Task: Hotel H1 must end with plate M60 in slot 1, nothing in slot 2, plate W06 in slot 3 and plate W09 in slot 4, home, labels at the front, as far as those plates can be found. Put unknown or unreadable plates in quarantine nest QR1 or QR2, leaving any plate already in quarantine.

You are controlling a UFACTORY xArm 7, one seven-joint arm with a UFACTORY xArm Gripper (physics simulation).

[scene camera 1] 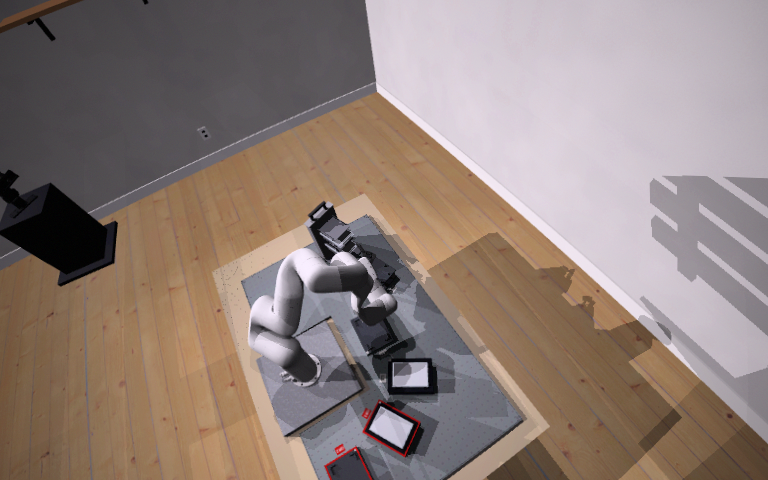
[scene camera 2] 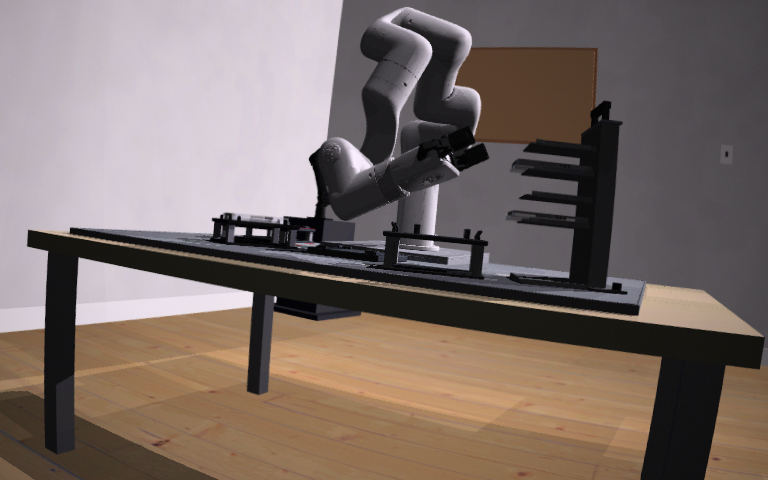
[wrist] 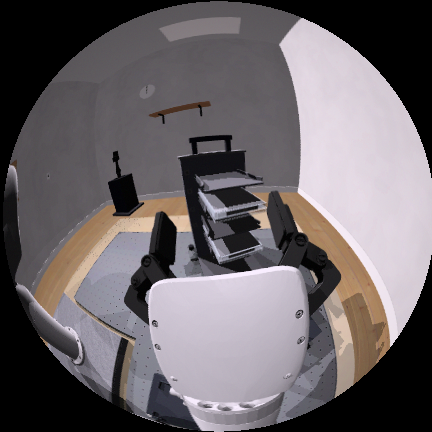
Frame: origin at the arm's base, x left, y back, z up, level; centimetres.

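Where they show: gripper, fingertip midpoint: (scene camera 1: 346, 250) (scene camera 2: 480, 142) (wrist: 216, 210); arm's base at its link origin: (scene camera 1: 305, 370) (scene camera 2: 413, 248).
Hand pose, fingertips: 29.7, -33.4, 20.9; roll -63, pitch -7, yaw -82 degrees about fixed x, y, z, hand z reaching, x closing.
Things, the pixels of their top centre, and the offset from my fingertips, as dx, dy, dz. "spot": a spot on its surface instead.
- clear-edged plate at its top centre: (scene camera 2: 551, 165) (wrist: 226, 193) (scene camera 1: 336, 232) +13.0, +0.5, -3.3
- top shelf at its top centre: (scene camera 2: 558, 149) (wrist: 223, 177) (scene camera 1: 333, 228) +14.0, +1.0, -0.6
- third shelf at its top centre: (scene camera 2: 554, 199) (wrist: 226, 218) (scene camera 1: 337, 239) +14.0, +1.0, -8.9
- red-bordered nest at a spot on its surface: (scene camera 1: 348, 468) spot: -67.4, +29.7, -18.9
- dark nest at its top centre: (scene camera 2: 358, 248) (scene camera 1: 371, 329) -25.8, +3.7, -21.1
Hotel H1 (scene camera 1: 318, 234) (scene camera 2: 600, 198) (wrist: 191, 215) stands upright with four shelves. A clear-edged plate (scene camera 2: 523, 166) (wrist: 232, 201) lies on the second shelf from the top, and another plate (scene camera 2: 521, 215) (wrist: 236, 246) on the lowest. The top shelf (wrist: 230, 179) and the third shelf (wrist: 231, 226) look empty. No plate labels are readable. My gripper (scene camera 2: 480, 146) (wrist: 216, 210) is open and empty, pointing at the hotel from a distance, at upper shelf height. A white-topped plate (scene camera 1: 392, 428) sits in a red-bordered nest. The other red-bordered nest (scene camera 1: 348, 468), cut off by the view edge, shows no plate.
A white-topped plate (scene camera 1: 417, 372) sits in a black nest near the red ones. A dark nest (scene camera 1: 373, 333) lies below the wrist. A raised black stand (scene camera 2: 436, 236) is between arm and hotel. A black pedestal (scene camera 1: 53, 234) (wrist: 124, 192) stands off the table.
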